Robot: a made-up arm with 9 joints.
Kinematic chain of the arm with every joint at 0, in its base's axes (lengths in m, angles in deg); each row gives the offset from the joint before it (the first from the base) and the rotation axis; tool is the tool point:
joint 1: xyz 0 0 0.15 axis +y
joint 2: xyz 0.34 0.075 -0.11 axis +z
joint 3: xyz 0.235 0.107 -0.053 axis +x
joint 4: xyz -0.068 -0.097 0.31 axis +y
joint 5: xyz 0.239 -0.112 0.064 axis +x
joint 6: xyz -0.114 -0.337 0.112 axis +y
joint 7: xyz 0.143 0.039 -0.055 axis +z
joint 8: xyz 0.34 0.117 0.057 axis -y
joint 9: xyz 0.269 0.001 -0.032 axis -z
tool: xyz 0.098 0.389 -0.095
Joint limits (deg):
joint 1: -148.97..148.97
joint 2: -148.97..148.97
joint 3: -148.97..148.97
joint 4: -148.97..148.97
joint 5: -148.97..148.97
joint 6: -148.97..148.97
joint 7: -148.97..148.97
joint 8: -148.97..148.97
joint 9: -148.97..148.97
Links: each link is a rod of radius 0.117 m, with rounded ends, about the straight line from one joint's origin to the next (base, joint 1, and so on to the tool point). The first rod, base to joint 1, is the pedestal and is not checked.
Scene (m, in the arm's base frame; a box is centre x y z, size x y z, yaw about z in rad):
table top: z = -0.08
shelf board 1: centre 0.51 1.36 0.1 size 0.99 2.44 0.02 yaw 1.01
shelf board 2: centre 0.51 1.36 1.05 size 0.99 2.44 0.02 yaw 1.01
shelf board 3: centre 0.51 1.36 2 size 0.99 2.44 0.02 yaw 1.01
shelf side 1: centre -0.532 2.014 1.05 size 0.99 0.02 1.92 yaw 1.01
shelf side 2: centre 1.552 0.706 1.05 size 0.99 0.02 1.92 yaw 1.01
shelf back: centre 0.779 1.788 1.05 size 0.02 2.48 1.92 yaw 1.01
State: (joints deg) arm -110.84 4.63 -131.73 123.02 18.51 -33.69 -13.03 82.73 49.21
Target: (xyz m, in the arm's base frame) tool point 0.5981 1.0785 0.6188
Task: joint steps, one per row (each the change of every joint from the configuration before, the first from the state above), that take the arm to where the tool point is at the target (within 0.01 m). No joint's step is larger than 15 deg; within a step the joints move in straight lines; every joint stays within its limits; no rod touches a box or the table.
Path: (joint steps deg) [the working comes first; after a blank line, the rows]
Joints at the target: -76.11 36.18 -148.41 98.80 13.29 -66.26 7.51 123.65 47.10
Straight joint move there: touches shelf board 2.

1: 9.18 10.08 -3.45 5.19 -3.49 -1.93 2.72 13.25 -5.89
2: 9.18 10.07 -3.45 5.19 -3.49 -1.93 2.71 13.25 -5.89
3: 9.17 10.08 -3.44 5.19 -3.49 -1.93 2.72 13.24 -5.88
4: 9.18 10.07 -3.45 5.19 -3.49 -1.93 2.72 13.25 -5.89
5: 9.18 10.08 -3.45 5.19 -3.49 -1.93 2.71 13.25 -5.89
6: -2.79 -4.71 0.14 -12.54 3.06 -5.73 1.74 -6.33 6.83
7: -2.79 -4.70 0.14 -12.54 3.06 -5.73 1.74 -6.33 6.83
8: -2.79 -4.71 0.14 -12.55 3.05 -5.73 1.74 -6.33 6.83
9: -2.79 -4.71 0.14 -12.54 3.06 -5.73 1.74 -6.33 6.84

